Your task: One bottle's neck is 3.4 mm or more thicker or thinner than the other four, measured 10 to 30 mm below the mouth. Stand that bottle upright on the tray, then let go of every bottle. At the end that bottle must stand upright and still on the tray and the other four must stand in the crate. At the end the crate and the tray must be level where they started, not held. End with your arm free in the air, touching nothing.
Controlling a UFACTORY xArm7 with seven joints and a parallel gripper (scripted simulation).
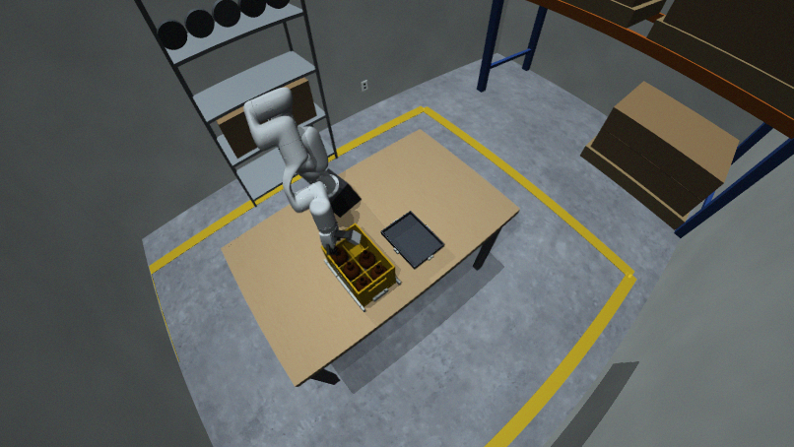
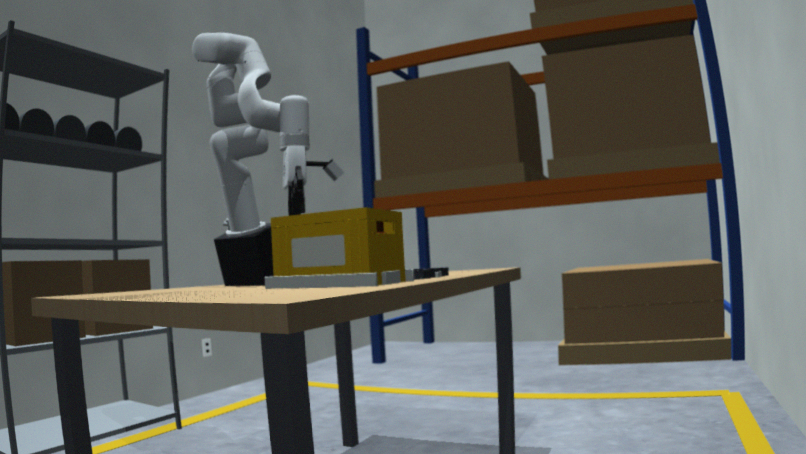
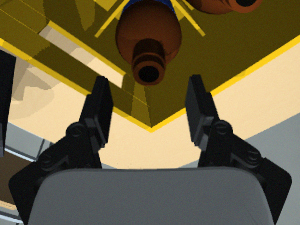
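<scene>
The crate is 12 cm below my hand, 9 cm ahead of it and 5 cm to the left of it. Also, from my hand: tray 34 cm to the left, 19 cm below, 9 cm ahead; bottle 18 cm ahead, 11 cm below, 9 cm to the left.
</scene>
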